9 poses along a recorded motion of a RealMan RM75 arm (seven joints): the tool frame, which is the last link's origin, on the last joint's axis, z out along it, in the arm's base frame.
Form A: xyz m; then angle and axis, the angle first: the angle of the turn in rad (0 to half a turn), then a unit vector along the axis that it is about.
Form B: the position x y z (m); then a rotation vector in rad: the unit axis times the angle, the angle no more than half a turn. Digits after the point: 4 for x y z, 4 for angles.
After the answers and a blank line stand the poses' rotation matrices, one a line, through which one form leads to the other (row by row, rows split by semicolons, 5 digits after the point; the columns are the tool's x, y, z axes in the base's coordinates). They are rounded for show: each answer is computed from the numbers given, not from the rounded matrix.
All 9 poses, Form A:
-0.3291 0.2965 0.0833 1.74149 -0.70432 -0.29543 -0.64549
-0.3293 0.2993 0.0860 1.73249 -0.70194 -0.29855 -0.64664
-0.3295 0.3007 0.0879 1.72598 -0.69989 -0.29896 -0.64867
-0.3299 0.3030 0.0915 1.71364 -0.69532 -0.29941 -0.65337
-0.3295 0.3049 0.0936 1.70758 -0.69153 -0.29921 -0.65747
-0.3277 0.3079 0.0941 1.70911 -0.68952 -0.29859 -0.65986
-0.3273 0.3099 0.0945 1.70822 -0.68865 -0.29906 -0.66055
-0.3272 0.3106 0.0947 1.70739 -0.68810 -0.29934 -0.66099
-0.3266 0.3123 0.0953 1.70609 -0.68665 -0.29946 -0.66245
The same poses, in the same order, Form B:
-0.3291 0.2965 0.0833 -1.2266 -0.5145 -1.1241
-0.3293 0.2993 0.0860 -1.2161 -0.5172 -1.1203
-0.3295 0.3007 0.0879 -1.2080 -0.5160 -1.1196
-0.3299 0.3030 0.0915 -1.1915 -0.5131 -1.1196
-0.3295 0.3049 0.0936 -1.1808 -0.5109 -1.1227
-0.3277 0.3079 0.0941 -1.1785 -0.5103 -1.1278
-0.3273 0.3099 0.0945 -1.1764 -0.5109 -1.1284
-0.3272 0.3106 0.0947 -1.1749 -0.5111 -1.1286
-0.3266 0.3123 0.0953 -1.1715 -0.5109 -1.1302

0.41046 0.87953 0.24072; -0.39269 -0.06776 0.91717; 0.82299 -0.47099 0.31757
0.41106 0.88151 0.23232; -0.39490 -0.05751 0.91692; 0.82164 -0.46865 0.32447
0.41100 0.88246 0.22880; -0.39930 -0.05137 0.91538; 0.81954 -0.46758 0.33125
0.40993 0.88453 0.22261; -0.40889 -0.03995 0.91171; 0.81533 -0.46476 0.34530
0.40706 0.88645 0.22024; -0.41620 -0.03462 0.90861; 0.81307 -0.46152 0.35485
0.40311 0.88782 0.22198; -0.41929 -0.03643 0.90712; 0.81345 -0.45874 0.35757
0.40221 0.88848 0.22096; -0.42016 -0.03530 0.90676; 0.81344 -0.45755 0.35911
0.40179 0.88886 0.22021; -0.42081 -0.03436 0.90650; 0.81332 -0.45689 0.36023
0.40020 0.88975 0.21950; -0.42304 -0.03311 0.90551; 0.81295 -0.45524 0.36315

